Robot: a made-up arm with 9 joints. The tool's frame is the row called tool. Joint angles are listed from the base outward.
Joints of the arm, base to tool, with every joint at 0 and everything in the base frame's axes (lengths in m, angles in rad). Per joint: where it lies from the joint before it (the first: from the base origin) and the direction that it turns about. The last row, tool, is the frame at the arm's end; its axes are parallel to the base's.
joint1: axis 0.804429 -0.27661 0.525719 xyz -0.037 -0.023 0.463
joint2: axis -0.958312 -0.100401 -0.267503 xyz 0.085 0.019 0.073
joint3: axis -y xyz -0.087 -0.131 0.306
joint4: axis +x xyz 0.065 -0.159 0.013
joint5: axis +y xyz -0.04 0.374 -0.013
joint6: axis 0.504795 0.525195 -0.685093 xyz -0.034 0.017 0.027
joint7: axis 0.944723 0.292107 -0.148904 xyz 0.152 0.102 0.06
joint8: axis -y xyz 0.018 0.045 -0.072
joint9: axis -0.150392 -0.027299 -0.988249 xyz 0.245 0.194 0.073
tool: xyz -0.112 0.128 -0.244
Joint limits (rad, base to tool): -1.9..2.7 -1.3..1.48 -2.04..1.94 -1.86..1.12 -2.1..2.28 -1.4..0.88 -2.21..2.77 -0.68..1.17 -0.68..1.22
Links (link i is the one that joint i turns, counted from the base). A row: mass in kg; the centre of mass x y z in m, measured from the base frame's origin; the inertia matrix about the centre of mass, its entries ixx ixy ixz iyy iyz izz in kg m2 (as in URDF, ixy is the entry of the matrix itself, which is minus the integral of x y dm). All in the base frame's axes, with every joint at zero. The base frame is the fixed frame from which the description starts. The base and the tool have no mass.
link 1: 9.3; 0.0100 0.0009 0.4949; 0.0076 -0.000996 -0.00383 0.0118 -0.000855 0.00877
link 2: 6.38; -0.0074 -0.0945 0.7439; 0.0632 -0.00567 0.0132 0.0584 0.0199 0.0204
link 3: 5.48; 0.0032 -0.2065 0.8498; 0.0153 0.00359 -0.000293 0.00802 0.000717 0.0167
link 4: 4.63; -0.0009 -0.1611 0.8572; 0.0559 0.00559 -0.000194 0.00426 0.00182 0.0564
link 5: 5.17; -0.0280 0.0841 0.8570; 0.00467 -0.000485 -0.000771 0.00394 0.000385 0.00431
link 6: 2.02; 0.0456 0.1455 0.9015; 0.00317 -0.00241 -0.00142 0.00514 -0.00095 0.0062
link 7: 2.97; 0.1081 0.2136 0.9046; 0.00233 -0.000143 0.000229 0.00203 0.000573 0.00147
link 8: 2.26; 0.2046 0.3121 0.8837; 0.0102 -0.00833 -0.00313 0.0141 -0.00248 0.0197
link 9: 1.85; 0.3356 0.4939 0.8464; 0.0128 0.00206 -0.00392 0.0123 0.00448 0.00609
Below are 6 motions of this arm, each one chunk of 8 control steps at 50 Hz.
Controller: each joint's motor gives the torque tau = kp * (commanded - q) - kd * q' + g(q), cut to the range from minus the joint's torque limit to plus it. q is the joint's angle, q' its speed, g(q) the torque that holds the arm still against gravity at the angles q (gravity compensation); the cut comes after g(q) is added. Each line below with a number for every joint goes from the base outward.
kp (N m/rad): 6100 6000 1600 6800 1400 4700 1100 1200 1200
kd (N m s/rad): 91 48 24 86 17 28 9.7 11 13
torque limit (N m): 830 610 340 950 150 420 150 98 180
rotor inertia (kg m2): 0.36 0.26 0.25 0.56 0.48 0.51 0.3 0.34 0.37
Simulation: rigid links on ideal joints. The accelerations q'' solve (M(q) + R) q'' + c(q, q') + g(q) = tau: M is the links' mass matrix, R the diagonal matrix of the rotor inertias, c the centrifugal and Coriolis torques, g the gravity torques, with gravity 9.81 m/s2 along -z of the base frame. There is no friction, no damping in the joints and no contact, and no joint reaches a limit. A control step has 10 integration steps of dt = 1/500 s. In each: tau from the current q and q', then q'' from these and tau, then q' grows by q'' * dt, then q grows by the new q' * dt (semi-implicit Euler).
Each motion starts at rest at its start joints. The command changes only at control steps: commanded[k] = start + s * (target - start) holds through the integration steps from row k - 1 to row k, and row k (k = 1, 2, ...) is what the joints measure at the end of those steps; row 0 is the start. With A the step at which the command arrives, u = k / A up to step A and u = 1 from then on. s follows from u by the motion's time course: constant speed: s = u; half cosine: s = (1 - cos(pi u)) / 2; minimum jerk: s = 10 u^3 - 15 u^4 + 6 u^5; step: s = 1 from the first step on.
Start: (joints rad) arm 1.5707 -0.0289 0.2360 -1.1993 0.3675 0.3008 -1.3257 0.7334 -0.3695
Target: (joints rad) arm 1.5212 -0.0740 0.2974 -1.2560 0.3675 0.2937 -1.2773 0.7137 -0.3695
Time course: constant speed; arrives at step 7
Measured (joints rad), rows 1 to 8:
1: 1.5647 -0.0347 0.2380 -1.2023 0.3657 0.2991 -1.3216 0.7330 -0.3698
2: 1.5581 -0.0424 0.2421 -1.2101 0.3638 0.2969 -1.3120 0.7315 -0.3700
3: 1.5519 -0.0505 0.2486 -1.2202 0.3640 0.2963 -1.3011 0.7284 -0.3698
4: 1.5456 -0.0579 0.2574 -1.2304 0.3665 0.2960 -1.2931 0.7242 -0.3693
5: 1.5386 -0.0642 0.2681 -1.2397 0.3694 0.2951 -1.2882 0.7199 -0.3691
6: 1.5309 -0.0695 0.2800 -1.2482 0.3710 0.2943 -1.2842 0.7163 -0.3692
7: 1.5229 -0.0743 0.2923 -1.2563 0.3708 0.2936 -1.2788 0.7130 -0.3695
8: 1.5209 -0.0738 0.3024 -1.2613 0.3713 0.2946 -1.2759 0.7103 -0.3694

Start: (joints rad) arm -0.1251 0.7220 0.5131 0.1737 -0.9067 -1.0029 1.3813 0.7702 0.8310
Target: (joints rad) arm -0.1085 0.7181 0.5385 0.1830 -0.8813 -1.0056 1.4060 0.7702 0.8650
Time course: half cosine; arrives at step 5
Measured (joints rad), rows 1 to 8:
1: -0.1247 0.7223 0.5142 0.1739 -0.9056 -1.0035 1.3823 0.7699 0.8327
2: -0.1232 0.7231 0.5186 0.1745 -0.9014 -1.0053 1.3862 0.7688 0.8391
3: -0.1204 0.7243 0.5269 0.1758 -0.8941 -1.0074 1.3932 0.7675 0.8504
4: -0.1169 0.7247 0.5362 0.1778 -0.8863 -1.0083 1.4009 0.7672 0.8623
5: -0.1134 0.7233 0.5421 0.1803 -0.8814 -1.0073 1.4061 0.7687 0.8689
6: -0.1104 0.7202 0.5427 0.1828 -0.8804 -1.0055 1.4078 0.7712 0.8686
7: -0.1074 0.7163 0.5402 0.1848 -0.8808 -1.0042 1.4078 0.7728 0.8654
8: -0.1046 0.7131 0.5376 0.1860 -0.8804 -1.0036 1.4081 0.7727 0.8638

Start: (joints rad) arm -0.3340 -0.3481 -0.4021 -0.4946 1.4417 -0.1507 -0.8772 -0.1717 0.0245
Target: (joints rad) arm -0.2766 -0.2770 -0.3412 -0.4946 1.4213 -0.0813 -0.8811 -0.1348 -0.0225
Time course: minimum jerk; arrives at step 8
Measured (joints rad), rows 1 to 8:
1: -0.3331 -0.3472 -0.4019 -0.4944 1.4417 -0.1497 -0.8771 -0.1713 0.0241
2: -0.3283 -0.3419 -0.4007 -0.4935 1.4419 -0.1436 -0.8766 -0.1687 0.0214
3: -0.3189 -0.3303 -0.3971 -0.4922 1.4418 -0.1303 -0.8762 -0.1626 0.0142
4: -0.3066 -0.3139 -0.3897 -0.4919 1.4407 -0.1129 -0.8770 -0.1540 0.0027
5: -0.2945 -0.2962 -0.3781 -0.4932 1.4376 -0.0962 -0.8794 -0.1454 -0.0101
6: -0.2854 -0.2818 -0.3631 -0.4959 1.4317 -0.0840 -0.8826 -0.1391 -0.0201
7: -0.2807 -0.2740 -0.3471 -0.4987 1.4239 -0.0786 -0.8851 -0.1363 -0.0248
8: -0.2795 -0.2728 -0.3329 -0.4999 1.4158 -0.0792 -0.8857 -0.1357 -0.0245

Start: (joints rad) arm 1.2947 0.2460 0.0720 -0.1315 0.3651 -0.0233 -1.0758 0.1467 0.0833
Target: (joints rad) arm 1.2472 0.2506 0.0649 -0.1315 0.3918 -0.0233 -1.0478 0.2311 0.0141
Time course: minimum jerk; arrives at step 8
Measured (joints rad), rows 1 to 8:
1: 1.2943 0.2458 0.0720 -0.1315 0.3652 -0.0232 -1.0757 0.1474 0.0827
2: 1.2922 0.2448 0.0722 -0.1313 0.3660 -0.0230 -1.0746 0.1519 0.0789
3: 1.2870 0.2433 0.0725 -0.1310 0.3683 -0.0225 -1.0711 0.1644 0.0685
4: 1.2786 0.2429 0.0724 -0.1303 0.3728 -0.0226 -1.0644 0.1855 0.0519
5: 1.2680 0.2446 0.0713 -0.1294 0.3790 -0.0233 -1.0550 0.2103 0.0330
6: 1.2570 0.2484 0.0690 -0.1287 0.3856 -0.0244 -1.0460 0.2311 0.0178
7: 1.2480 0.2532 0.0663 -0.1291 0.3912 -0.0250 -1.0409 0.2414 0.0103
8: 1.2423 0.2571 0.0637 -0.1308 0.3948 -0.0247 -1.0415 0.2397 0.0103

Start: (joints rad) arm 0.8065 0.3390 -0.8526 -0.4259 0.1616 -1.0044 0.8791 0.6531 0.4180
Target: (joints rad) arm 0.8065 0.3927 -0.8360 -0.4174 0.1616 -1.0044 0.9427 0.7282 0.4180
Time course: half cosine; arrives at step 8
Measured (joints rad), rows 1 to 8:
1: 0.8072 0.3402 -0.8525 -0.4258 0.1615 -1.0047 0.8801 0.6545 0.4179
2: 0.8090 0.3443 -0.8524 -0.4256 0.1610 -1.0057 0.8846 0.6606 0.4177
3: 0.8110 0.3517 -0.8519 -0.4253 0.1598 -1.0070 0.8937 0.6731 0.4173
4: 0.8121 0.3617 -0.8506 -0.4245 0.1584 -1.0076 0.9067 0.6903 0.4170
5: 0.8116 0.3731 -0.8476 -0.4228 0.1576 -1.0071 0.9212 0.7079 0.4171
6: 0.8094 0.3841 -0.8430 -0.4202 0.1583 -1.0055 0.9346 0.7221 0.4175
7: 0.8058 0.3932 -0.8374 -0.4173 0.1606 -1.0033 0.9449 0.7306 0.4182
8: 0.8015 0.3988 -0.8322 -0.4148 0.1639 -1.0010 0.9504 0.7328 0.4189

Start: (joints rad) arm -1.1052 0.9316 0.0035 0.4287 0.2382 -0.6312 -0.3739 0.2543 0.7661
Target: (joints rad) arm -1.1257 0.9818 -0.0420 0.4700 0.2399 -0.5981 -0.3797 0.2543 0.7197
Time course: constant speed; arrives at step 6
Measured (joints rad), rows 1 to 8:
1: -1.1034 0.9362 0.0010 0.4322 0.2391 -0.6270 -0.3751 0.2549 0.7618
2: -1.1034 0.9433 -0.0036 0.4404 0.2398 -0.6196 -0.3769 0.2556 0.7523
3: -1.1062 0.9509 -0.0109 0.4509 0.2386 -0.6132 -0.3771 0.2561 0.7421
4: -1.1103 0.9591 -0.0197 0.4606 0.2365 -0.6078 -0.3757 0.2570 0.7338
5: -1.1147 0.9682 -0.0285 0.4683 0.2351 -0.6021 -0.3747 0.2579 0.7272
6: -1.1193 0.9778 -0.0369 0.4742 0.2355 -0.5965 -0.3757 0.2579 0.7205
7: -1.1261 0.9833 -0.0430 0.4757 0.2362 -0.5954 -0.3772 0.2562 0.7171
8: -1.1315 0.9867 -0.0472 0.4724 0.2379 -0.5976 -0.3785 0.2537 0.7182

